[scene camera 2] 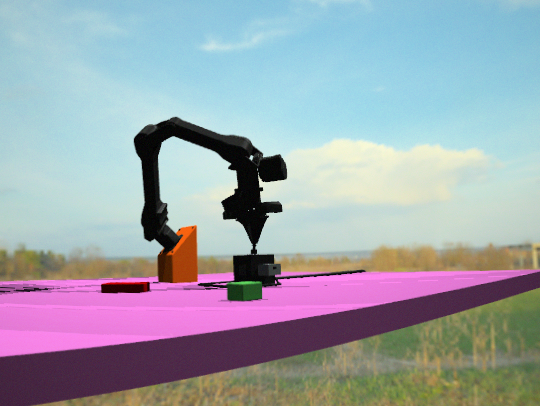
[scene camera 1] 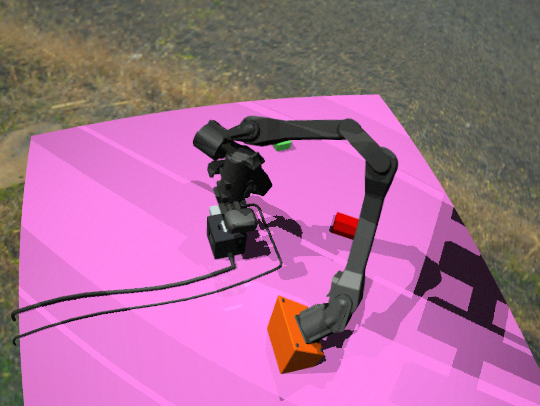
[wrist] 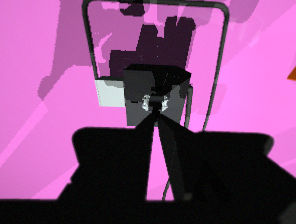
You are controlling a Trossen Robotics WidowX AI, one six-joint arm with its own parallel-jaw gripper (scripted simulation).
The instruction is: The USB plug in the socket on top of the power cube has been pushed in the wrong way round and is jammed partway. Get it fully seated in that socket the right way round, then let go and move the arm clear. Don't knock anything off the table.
Note:
In view: my gripper (scene camera 1: 225, 218) and a black power cube (scene camera 1: 223, 244).
My gripper also shows in scene camera 2 (scene camera 2: 254, 243) and in the wrist view (wrist: 155, 117). The black power cube also shows in the wrist view (wrist: 139, 79).

